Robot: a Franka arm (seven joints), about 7 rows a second.
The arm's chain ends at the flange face. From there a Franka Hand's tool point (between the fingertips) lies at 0.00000 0.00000 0.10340 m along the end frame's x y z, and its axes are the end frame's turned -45 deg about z.
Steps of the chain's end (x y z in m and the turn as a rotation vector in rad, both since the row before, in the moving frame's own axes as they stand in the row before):
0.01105, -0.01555, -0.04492, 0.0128, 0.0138, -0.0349
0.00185, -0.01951, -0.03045, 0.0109, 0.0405, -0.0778
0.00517, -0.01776, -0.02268, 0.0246, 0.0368, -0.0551
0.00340, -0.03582, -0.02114, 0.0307, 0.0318, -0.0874
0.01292, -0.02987, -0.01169, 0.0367, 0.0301, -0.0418
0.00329, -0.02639, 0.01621, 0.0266, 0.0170, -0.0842
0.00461, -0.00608, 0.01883, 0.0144, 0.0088, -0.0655
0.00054, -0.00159, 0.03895, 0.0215, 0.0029, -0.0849
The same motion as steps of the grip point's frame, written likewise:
0.02075, -0.00314, -0.04494, -0.0007, 0.0188, -0.0349
0.01894, -0.01047, -0.03054, -0.0209, 0.0363, -0.0778
0.02072, -0.00813, -0.02278, -0.0086, 0.0434, -0.0551
0.03230, -0.02304, -0.02124, -0.0008, 0.0442, -0.0874
0.03513, -0.01257, -0.01181, 0.0047, 0.0472, -0.0418
0.02414, -0.01717, 0.01616, 0.0068, 0.0308, -0.0842
0.00924, -0.00150, 0.01882, 0.0040, 0.0164, -0.0655
0.00323, -0.00218, 0.03893, 0.0132, 0.0173, -0.0849

